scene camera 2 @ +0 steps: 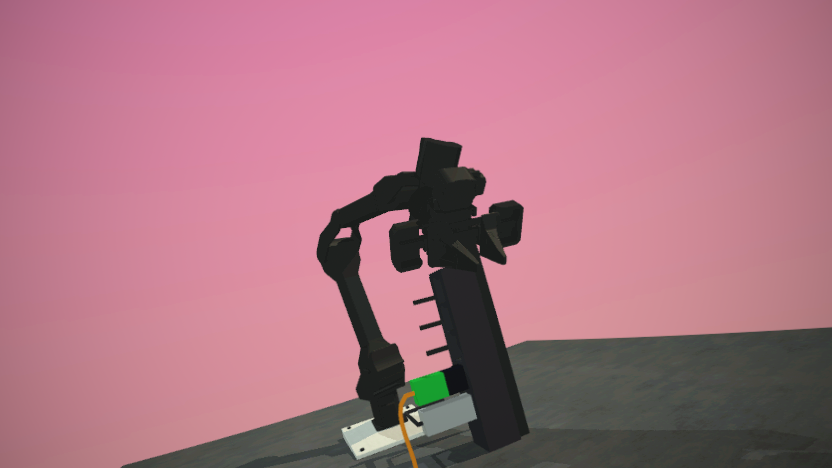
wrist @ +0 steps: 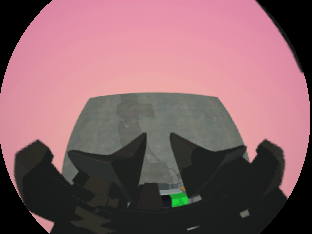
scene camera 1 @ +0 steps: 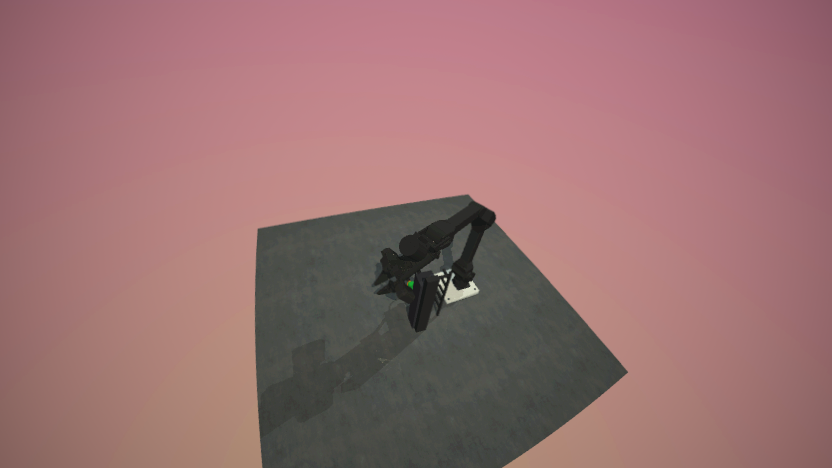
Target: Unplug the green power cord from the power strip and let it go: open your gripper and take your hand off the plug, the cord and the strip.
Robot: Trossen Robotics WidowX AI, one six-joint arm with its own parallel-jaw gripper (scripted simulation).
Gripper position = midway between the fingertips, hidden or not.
In view: the gripper (scene camera 2: pixel 492 264) and a green plug (scene camera 2: pixel 429 388).
The gripper also shows in the wrist view (wrist: pixel 158 135) and in scene camera 1 (scene camera 1: pixel 376 289).
